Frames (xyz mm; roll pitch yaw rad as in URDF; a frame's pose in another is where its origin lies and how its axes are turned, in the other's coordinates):
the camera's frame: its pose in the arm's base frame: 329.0 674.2 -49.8 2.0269 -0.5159 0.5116
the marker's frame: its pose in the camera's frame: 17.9 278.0 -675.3 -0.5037 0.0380 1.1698
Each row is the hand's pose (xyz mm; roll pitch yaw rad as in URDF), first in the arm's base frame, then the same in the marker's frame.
Working: the arm's base frame: its pose in the marker's frame: -36.8 66.6 1069.6 -1.9647 -0.1870 -1.4534

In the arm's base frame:
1: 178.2 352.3 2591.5 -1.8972 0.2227 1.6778
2: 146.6 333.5 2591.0 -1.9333 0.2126 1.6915
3: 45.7 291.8 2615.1 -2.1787 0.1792 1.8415
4: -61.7 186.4 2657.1 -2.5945 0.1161 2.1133
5: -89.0 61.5 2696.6 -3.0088 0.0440 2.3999
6: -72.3 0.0 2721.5 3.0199 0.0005 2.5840
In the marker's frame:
1: 2254.8 -86.6 -194.1 1.3971 0.9544 -2.9405
2: 2257.5 -51.7 -182.7 1.3412 0.9663 -2.9610
3: 2283.3 56.6 -172.7 0.8449 1.0010 3.0565
4: 2347.8 185.7 -112.9 -0.0293 0.9675 2.5576
5: 2426.3 240.7 -19.5 -0.7920 0.8223 2.1440
6: 2473.5 238.6 30.0 -1.1805 0.6915 1.9555

